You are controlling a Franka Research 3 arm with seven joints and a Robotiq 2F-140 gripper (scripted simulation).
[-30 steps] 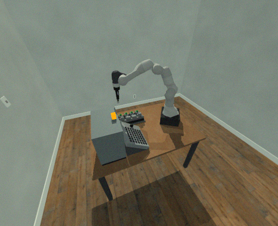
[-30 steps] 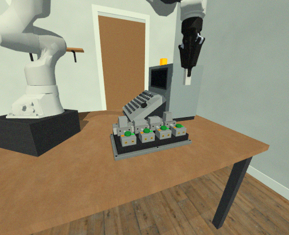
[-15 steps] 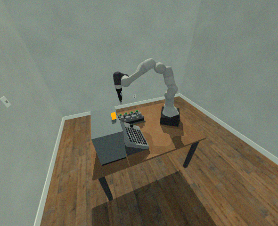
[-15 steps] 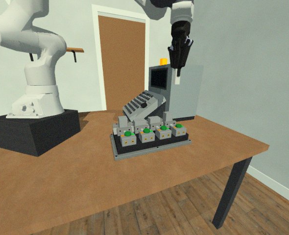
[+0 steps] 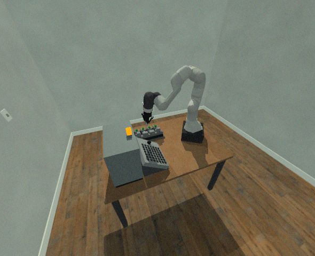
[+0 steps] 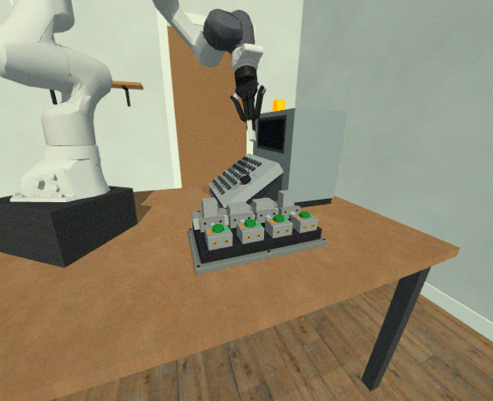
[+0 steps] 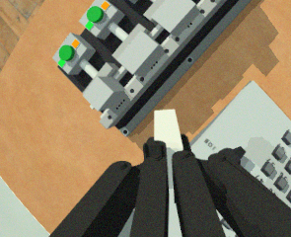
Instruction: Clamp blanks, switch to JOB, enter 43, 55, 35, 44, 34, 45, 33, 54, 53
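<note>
My gripper is now 18 cm above the selector knob, 9 cm to the right of it and 1 cm short of it. From my hand the other things lie so: sloped keypad 23 cm below, 20 cm to the left, 2 cm ahead; then key 25 cm to the left, 18 cm below, 2 cm ahead.
</note>
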